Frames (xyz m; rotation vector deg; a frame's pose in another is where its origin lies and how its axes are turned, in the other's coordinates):
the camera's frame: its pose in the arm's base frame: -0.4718 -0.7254 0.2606 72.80 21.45 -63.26
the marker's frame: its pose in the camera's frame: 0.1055 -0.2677 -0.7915 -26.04 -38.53 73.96
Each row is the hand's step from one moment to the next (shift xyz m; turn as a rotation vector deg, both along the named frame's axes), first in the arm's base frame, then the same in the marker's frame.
Working: the arm's base frame: its pose in the marker's frame: 0.4015 0.1675 -0.0855 -25.78 36.03 12.66

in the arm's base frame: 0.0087 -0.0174 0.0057 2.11 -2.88 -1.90
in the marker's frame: 0.0156 -0.0121 0.0046 1.64 -3.29 -1.68
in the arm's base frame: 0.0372 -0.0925 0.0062 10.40 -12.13 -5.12
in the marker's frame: 0.0633 -0.0762 0.0129 9.59 -12.42 -5.93
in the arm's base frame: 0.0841 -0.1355 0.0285 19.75 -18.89 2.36
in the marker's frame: 0.1261 -0.1006 0.0148 23.08 -14.27 -4.00
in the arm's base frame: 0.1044 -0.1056 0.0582 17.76 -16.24 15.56
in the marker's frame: 0.1475 -0.0591 0.0136 27.44 -5.88 5.79
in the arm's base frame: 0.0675 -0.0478 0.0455 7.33 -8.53 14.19
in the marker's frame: 0.0926 -0.0165 0.0075 15.94 -0.39 8.57
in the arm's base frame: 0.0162 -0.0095 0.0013 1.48 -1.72 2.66
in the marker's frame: 0.0166 -0.0067 -0.0058 3.11 -0.17 1.58
